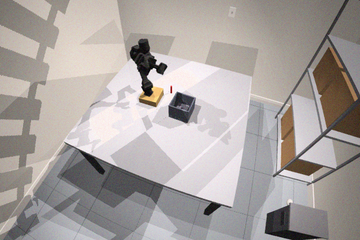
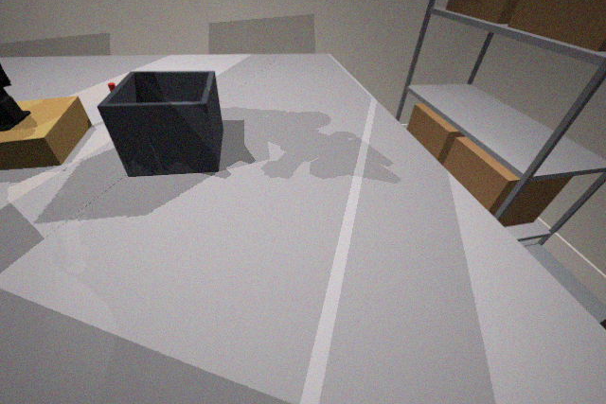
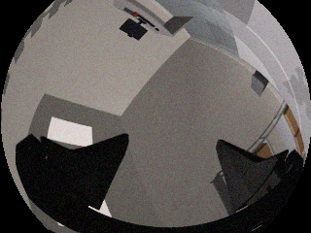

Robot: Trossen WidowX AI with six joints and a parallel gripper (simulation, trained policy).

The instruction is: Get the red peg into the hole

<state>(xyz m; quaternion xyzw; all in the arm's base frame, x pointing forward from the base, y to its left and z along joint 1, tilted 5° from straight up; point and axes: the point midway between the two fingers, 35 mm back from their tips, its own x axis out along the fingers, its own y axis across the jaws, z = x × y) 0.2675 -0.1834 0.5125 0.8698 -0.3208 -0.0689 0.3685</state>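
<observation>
The red peg is 53 cm below my gripper tip, 39 cm to the left of it and 13 cm behind it.
</observation>
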